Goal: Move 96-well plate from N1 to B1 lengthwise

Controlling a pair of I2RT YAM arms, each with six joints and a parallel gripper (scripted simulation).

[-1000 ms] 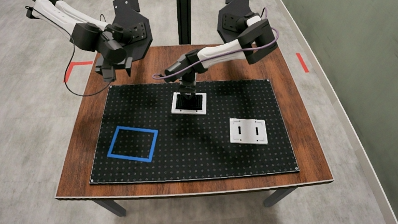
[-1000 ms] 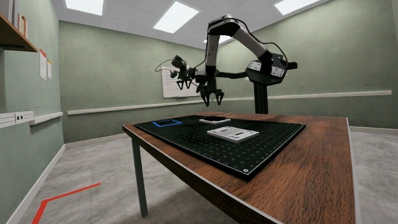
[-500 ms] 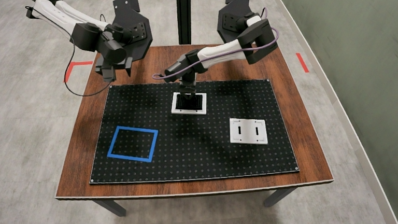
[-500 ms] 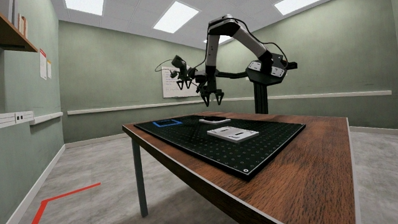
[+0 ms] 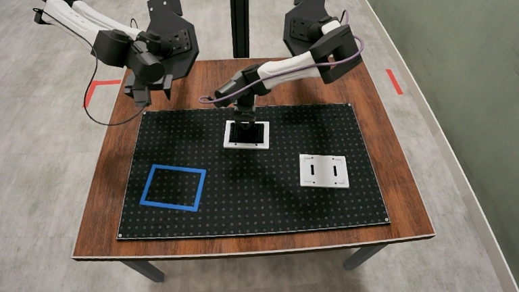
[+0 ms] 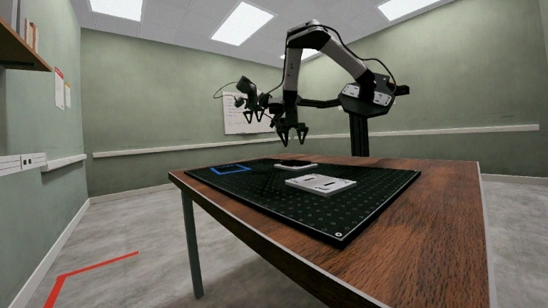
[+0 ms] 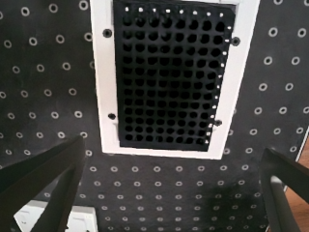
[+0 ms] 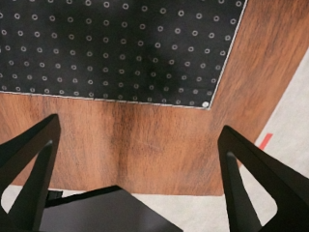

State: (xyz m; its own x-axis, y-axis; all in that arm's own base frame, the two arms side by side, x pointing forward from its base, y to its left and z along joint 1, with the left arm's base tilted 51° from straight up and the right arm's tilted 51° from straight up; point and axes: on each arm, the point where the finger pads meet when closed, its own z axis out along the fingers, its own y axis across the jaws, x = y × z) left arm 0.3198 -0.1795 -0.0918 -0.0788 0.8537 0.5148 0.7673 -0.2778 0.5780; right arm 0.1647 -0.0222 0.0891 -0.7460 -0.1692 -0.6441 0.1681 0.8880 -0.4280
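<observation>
Right now the black 96-well plate is 20 mm ahead of my right hand, 290 mm to the left of it and 220 mm below it.
</observation>
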